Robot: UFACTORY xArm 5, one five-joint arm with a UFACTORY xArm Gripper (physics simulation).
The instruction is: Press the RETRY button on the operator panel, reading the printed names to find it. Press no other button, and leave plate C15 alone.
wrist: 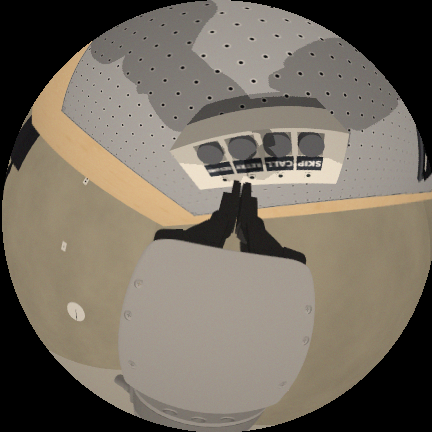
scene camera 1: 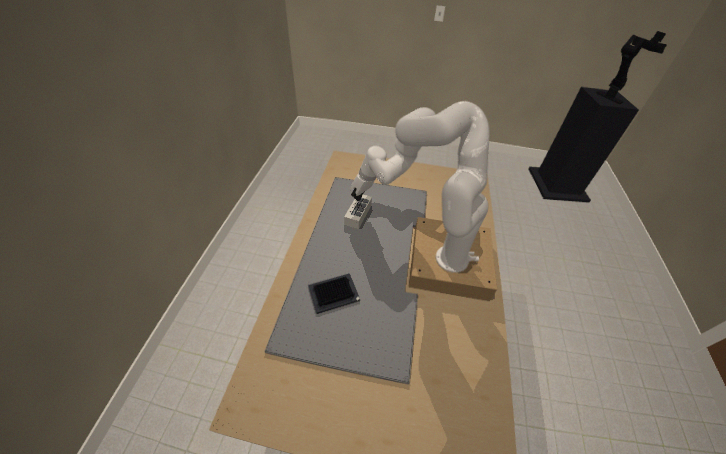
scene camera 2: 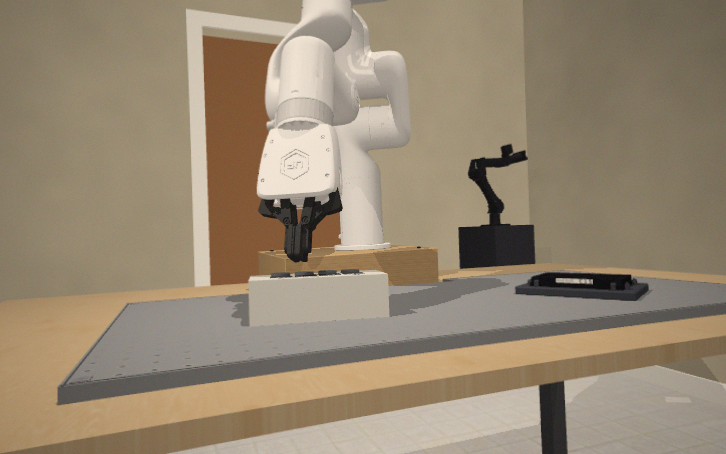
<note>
In view: my gripper (scene camera 2: 297,259) and an operator panel (scene camera 2: 279,300).
The operator panel shows as well in the wrist view (wrist: 295,167).
</note>
